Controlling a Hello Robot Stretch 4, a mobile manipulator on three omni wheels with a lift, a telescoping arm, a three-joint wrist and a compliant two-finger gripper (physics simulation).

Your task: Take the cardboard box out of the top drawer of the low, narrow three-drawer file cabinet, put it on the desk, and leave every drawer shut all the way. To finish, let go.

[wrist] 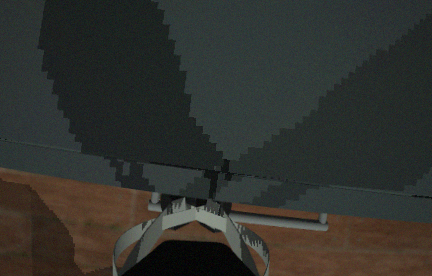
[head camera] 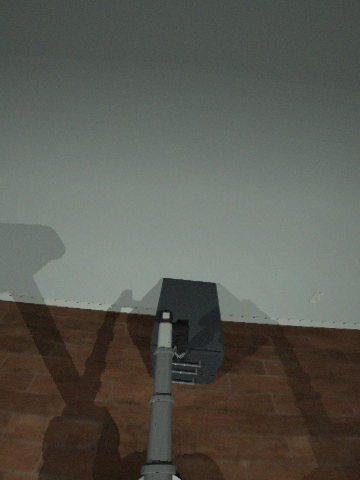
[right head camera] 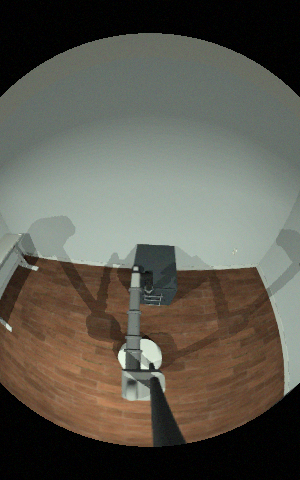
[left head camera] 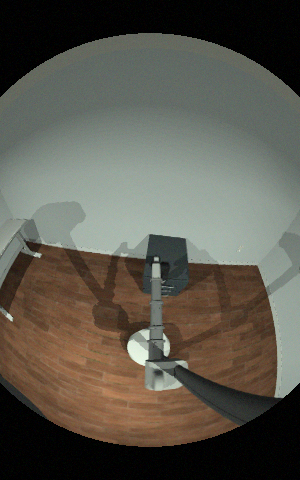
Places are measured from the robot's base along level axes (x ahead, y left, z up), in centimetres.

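Pixels of known places: gripper, between the fingertips: (head camera: 178, 361) (right head camera: 148, 294); robot's base, origin of its link: (right head camera: 140, 355) (left head camera: 147, 345).
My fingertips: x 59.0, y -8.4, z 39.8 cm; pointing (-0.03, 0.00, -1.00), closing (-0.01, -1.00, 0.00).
Note:
For each thing: its middle in the pictures, then the offset to it from my fingertips. "spot": a spot on its surface instead. Level surfaces: height alone.
- low dark grey file cabinet, middle of its body: (head camera: 185, 329) (right head camera: 153, 276) (left head camera: 163, 267) dx +29.9, dy -6.8, dz -16.5 cm
- top drawer's bar handle, a spot on its surface: (wrist: 280, 219) spot: dx -1.7, dy -7.9, dz +0.4 cm
- desk, height of its surface: dz +29.4 cm
- wood floor, height of its surface: dz -42.6 cm
The low dark grey file cabinet (head camera: 192, 297) (left head camera: 167, 245) (right head camera: 162, 257) (wrist: 280, 90) stands against the wall. In the wrist view a thin dark seam separates the top drawer's front (wrist: 350, 201) from the cabinet body, so this drawer stands slightly out. The lower drawers look shut in the head view. My gripper (head camera: 179, 356) (wrist: 196, 197) is shut on the left part of the top drawer's bar handle (wrist: 280, 219). The cardboard box does not show. The desk (left head camera: 9, 231) (right head camera: 9, 244), white, partly shows at the far left of the side head views.
My telescoping arm (head camera: 162, 375) (left head camera: 156, 305) (right head camera: 134, 312) reaches over the wood floor (head camera: 270, 400) to the cabinet and hides part of its left side. The wall (head camera: 200, 200) rises behind it. Another wall (left head camera: 290, 320) stands at the right.

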